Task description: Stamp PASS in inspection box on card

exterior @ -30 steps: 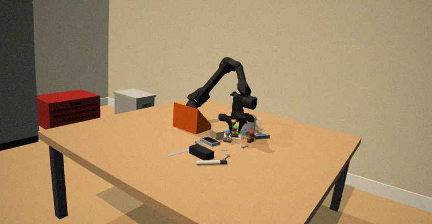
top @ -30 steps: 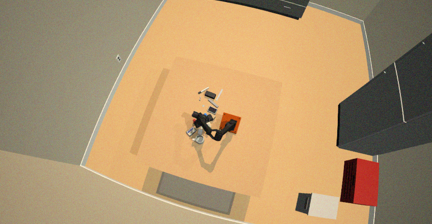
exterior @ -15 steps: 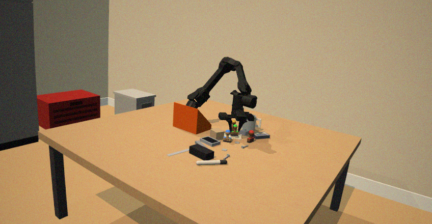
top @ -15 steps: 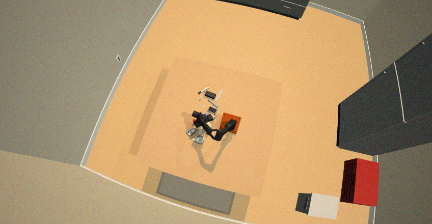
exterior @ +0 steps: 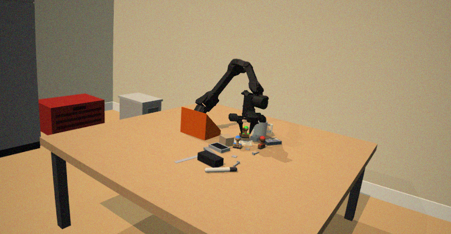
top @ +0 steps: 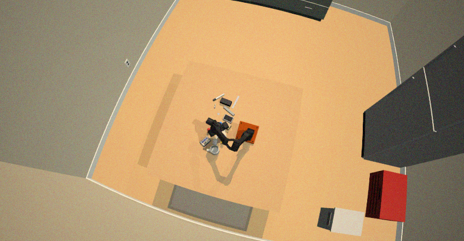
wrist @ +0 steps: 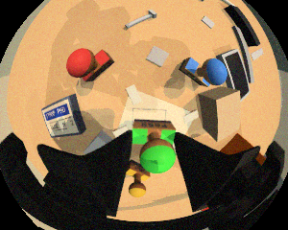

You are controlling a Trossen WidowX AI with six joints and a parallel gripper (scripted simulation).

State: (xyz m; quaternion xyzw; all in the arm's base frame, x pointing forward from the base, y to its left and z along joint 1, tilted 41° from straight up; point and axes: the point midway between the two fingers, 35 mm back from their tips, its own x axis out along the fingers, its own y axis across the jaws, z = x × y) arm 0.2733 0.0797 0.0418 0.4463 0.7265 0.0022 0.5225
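The card is 2 cm behind my gripper tip and 5 cm below it. Also, from my gripper tip: blue-knobbed stamp 2 cm ahead, 9 cm to the right, 3 cm below; green-knobbed stamp right at my gripper tip; red-knobbed stamp 10 cm ahead, 1 cm to the left, 3 cm below.
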